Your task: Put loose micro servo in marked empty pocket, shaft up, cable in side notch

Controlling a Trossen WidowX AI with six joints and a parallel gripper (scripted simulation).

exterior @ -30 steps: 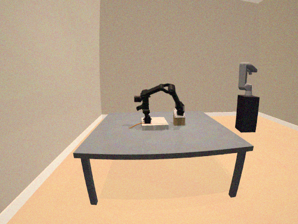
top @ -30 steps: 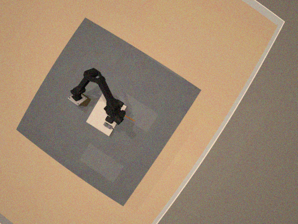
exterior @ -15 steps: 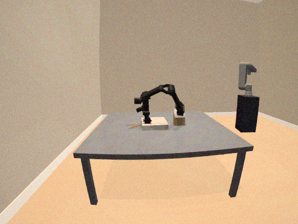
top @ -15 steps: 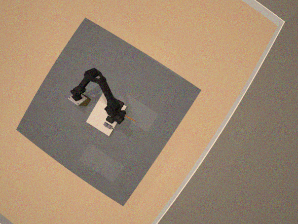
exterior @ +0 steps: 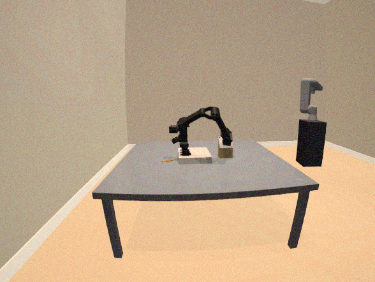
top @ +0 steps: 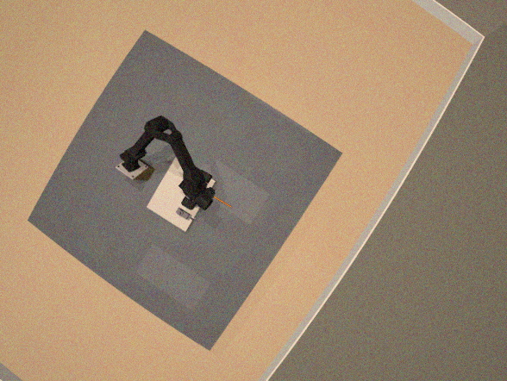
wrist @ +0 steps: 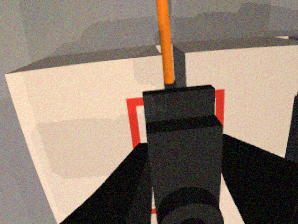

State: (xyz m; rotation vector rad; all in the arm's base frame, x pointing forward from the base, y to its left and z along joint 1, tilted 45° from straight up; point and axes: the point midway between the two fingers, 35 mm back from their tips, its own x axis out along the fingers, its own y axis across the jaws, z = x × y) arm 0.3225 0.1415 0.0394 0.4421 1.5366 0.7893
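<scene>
My gripper tip is 11 cm past the white deck, 9 cm to the left of it and 3 cm above it.
</scene>
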